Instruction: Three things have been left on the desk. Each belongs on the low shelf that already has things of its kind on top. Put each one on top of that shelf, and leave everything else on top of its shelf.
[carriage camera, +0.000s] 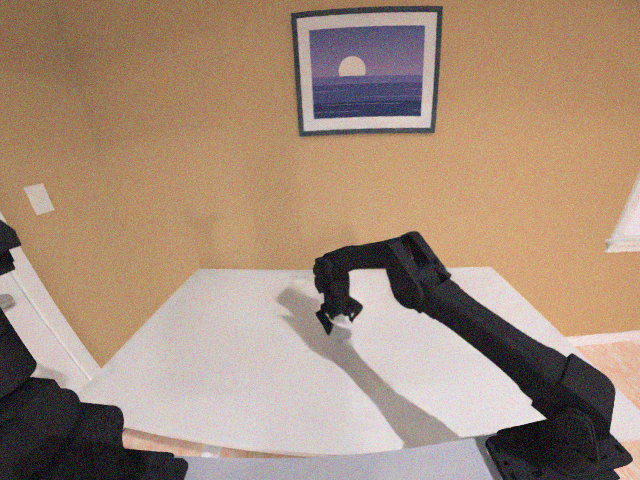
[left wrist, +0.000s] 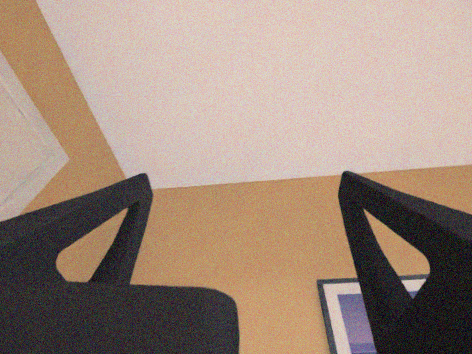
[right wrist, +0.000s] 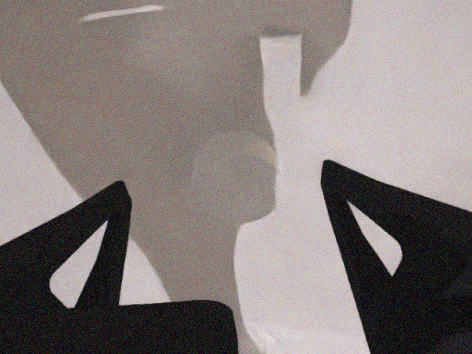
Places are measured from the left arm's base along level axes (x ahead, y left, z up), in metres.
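Where they show: left gripper, fingertip midpoint: (left wrist: 242, 183); right gripper, fingertip midpoint: (carriage camera: 339, 327) (right wrist: 224, 181); right arm's base, origin of the base link: (carriage camera: 556, 452).
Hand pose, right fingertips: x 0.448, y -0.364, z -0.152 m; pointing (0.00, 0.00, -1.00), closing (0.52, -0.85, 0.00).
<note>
After its pixels a point has its place.
A pale, round, short thing (carriage camera: 343, 333) @[x 0.434, y -0.375, z -0.165 m] (right wrist: 227, 187) @[x 0.435, y -0.372, z -0.165 m] stands on the white desk (carriage camera: 206, 361) @[x 0.361, y 0.060, z -0.189 m] (right wrist: 410, 125) @[x 0.505, y -0.460, z -0.189 m], partly in the arm's shadow; its white blends with the desk, and its kind cannot be told. My right gripper (carriage camera: 341, 325) @[x 0.448, y -0.364, z -0.152 m] (right wrist: 224, 181) @[x 0.448, y -0.364, z -0.152 m] is open and empty, pointing down above it, with the round thing between the fingertips in the right wrist view. My left gripper (left wrist: 242, 183) @[x 0.020, y -0.001, z 0.439 m] is open and empty, raised and facing the wall and ceiling. Faint pale shapes at the desk's back, left of my right wrist, are too washed out to name. The low shelves do not show.
My right arm (carriage camera: 480, 325) @[x 0.122, y -0.539, z 0.160 m] reaches across the desk from the lower right and hides part of its back. An orange wall with a framed sunset picture (carriage camera: 367, 98) @[x 0.875, y -0.532, z 0.555 m] stands behind the desk. A white door (carriage camera: 36, 330) @[x 0.438, y 0.814, z -0.148 m] is at the left, beside my left arm (carriage camera: 46, 428) @[x -0.011, y -0.039, z 0.190 m].
</note>
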